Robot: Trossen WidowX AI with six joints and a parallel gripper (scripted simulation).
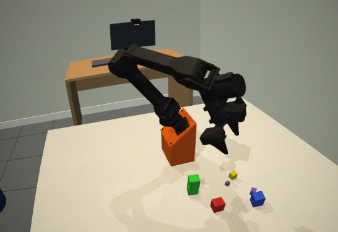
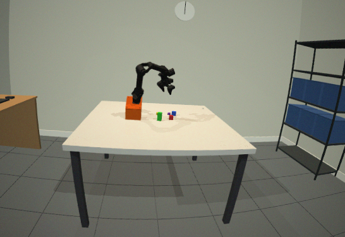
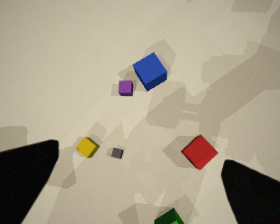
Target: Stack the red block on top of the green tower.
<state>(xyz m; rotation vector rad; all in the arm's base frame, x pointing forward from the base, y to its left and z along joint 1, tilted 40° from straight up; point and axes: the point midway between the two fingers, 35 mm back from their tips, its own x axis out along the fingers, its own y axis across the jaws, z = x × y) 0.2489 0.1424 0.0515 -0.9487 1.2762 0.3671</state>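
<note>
Right now my gripper tip is 22 cm above the red block, 5 cm short of it and 4 cm to the left of it. Round my gripper tip: blue block 22 cm below, 11 cm to the left, 8 cm ahead; then tiny grey block 23 cm below, 5 cm behind, 4 cm to the left; then yellow block 22 cm below, 8 cm to the left, 8 cm behind.
</note>
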